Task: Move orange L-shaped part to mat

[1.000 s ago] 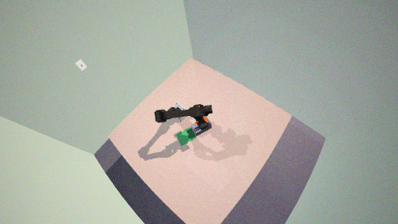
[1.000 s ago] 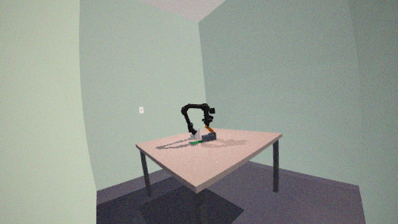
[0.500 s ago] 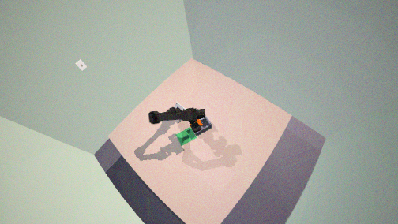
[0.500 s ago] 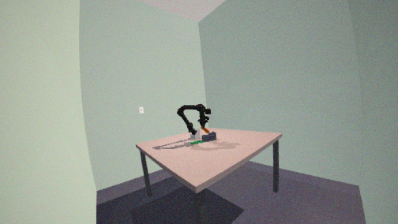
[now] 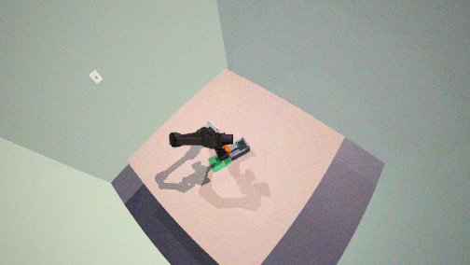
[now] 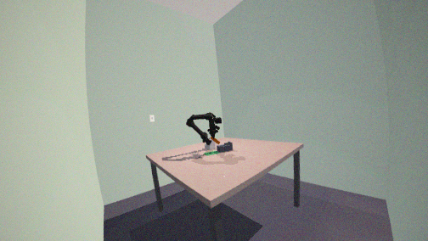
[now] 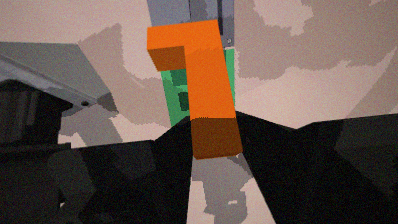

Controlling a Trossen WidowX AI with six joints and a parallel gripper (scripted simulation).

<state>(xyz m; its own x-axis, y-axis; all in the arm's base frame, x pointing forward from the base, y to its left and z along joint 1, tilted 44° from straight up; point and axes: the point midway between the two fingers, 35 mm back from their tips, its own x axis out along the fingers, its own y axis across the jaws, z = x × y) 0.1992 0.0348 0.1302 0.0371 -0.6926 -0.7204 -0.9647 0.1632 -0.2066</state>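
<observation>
My gripper tip is 1 cm past the green mat, 3 cm to the left of it and 17 cm above it. From my gripper tip the other things lie so: orange L-shaped part (1 cm behind, 3 cm to the left, 3 cm below).
</observation>
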